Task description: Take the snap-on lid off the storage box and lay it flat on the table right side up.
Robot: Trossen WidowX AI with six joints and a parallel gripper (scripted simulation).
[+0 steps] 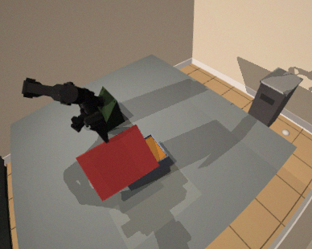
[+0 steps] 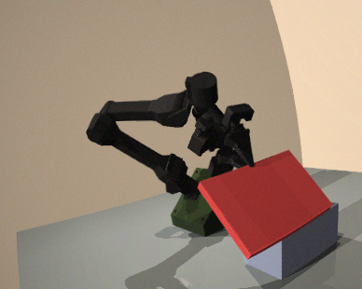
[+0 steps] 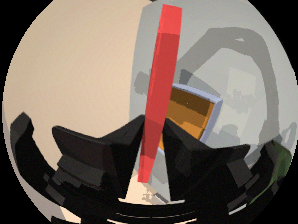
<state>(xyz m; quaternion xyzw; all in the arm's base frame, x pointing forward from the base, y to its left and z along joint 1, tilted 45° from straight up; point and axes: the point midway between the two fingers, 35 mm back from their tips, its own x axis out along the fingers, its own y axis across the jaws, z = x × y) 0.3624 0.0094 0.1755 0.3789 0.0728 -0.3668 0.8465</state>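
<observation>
The red lid is 7 cm ahead of my gripper tip, 5 cm below it and 1 cm to the right of it. The rest, counted from my gripper tip: storage box (18 cm below, 8 cm to the left, 5 cm ahead).
</observation>
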